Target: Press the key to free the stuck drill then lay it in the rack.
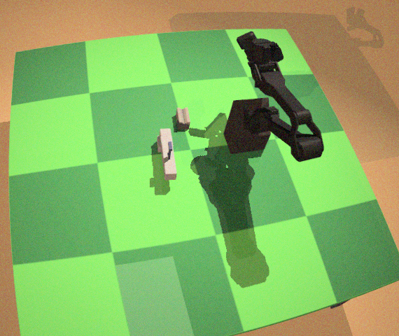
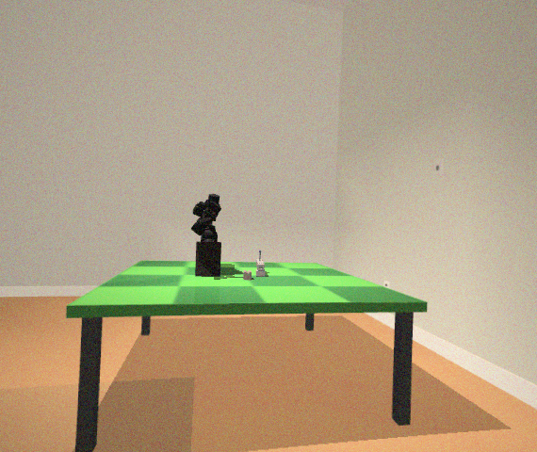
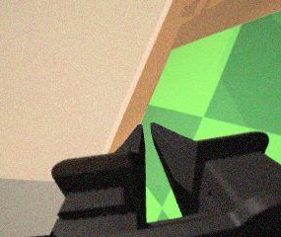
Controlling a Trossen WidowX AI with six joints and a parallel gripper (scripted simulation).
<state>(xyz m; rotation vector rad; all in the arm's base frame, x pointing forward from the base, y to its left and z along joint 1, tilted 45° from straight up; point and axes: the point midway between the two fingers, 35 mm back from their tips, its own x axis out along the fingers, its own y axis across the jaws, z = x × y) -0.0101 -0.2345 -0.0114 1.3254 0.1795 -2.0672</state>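
The blue key lies 32 cm ahead of my gripper tip, 29 cm to the left of it and 18 cm below it. Round my gripper tip: rack (26 cm below, 24 cm ahead, 9 cm to the left); steel block (32 cm ahead, 26 cm to the left, 23 cm below); drill (32 cm ahead, 24 cm to the left, 22 cm below).
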